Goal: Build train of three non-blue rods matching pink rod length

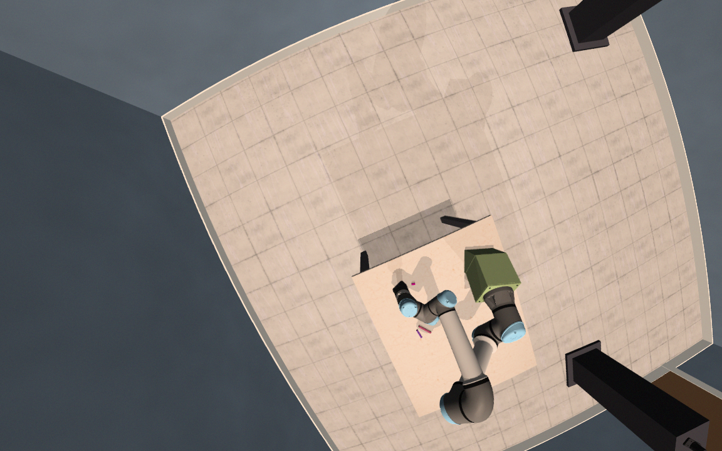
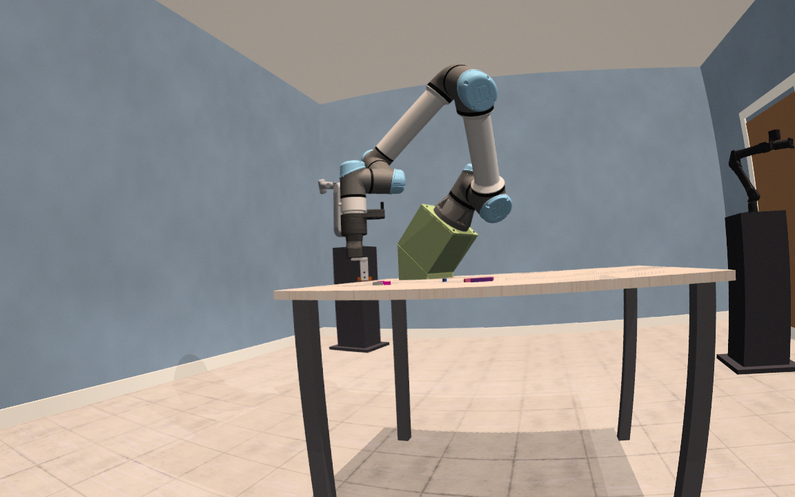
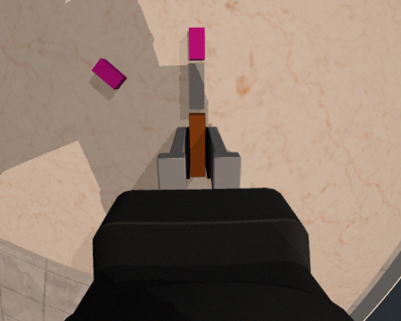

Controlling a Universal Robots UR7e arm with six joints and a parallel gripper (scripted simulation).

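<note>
The orange rod lies 1 cm below my hand. Also, from my hand: small blue rod: 19 cm to the left, 13 cm behind, 3 cm below; grey rod: 3 cm to the left, 3 cm below, 2 cm behind; pink rod: 32 cm to the left, 7 cm behind, 3 cm below.
</note>
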